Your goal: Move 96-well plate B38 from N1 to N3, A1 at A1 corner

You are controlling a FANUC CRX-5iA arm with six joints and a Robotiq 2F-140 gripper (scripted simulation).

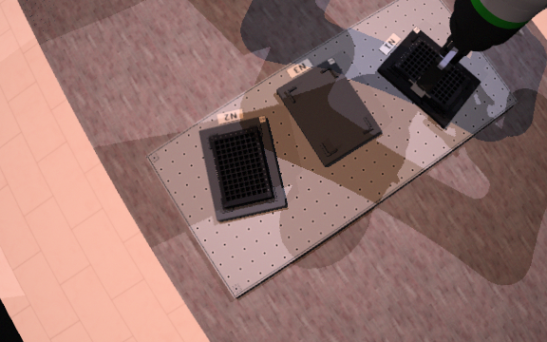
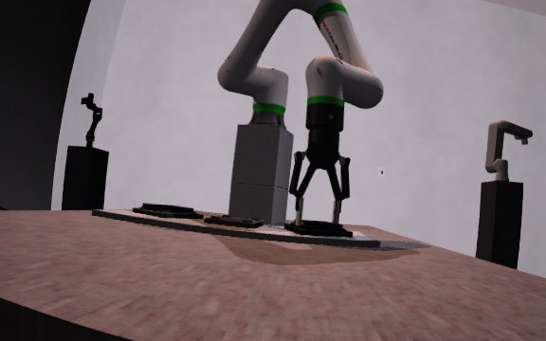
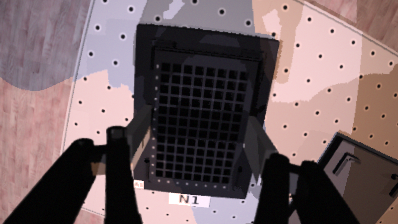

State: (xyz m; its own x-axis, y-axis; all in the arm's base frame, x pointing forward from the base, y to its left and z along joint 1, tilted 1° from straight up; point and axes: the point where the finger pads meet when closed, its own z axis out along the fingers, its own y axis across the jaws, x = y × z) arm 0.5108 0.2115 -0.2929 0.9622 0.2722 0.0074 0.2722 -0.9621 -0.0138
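The plate nest N1 is 4 cm below my hand. Also, from my hand: N1 label: 9 cm behind, 4 cm below, 3 cm to the right; A1 mark: 15 cm to the right, 12 cm behind, 3 cm below; landing nest N3: 20 cm to the right, 4 cm below, 4 cm behind.
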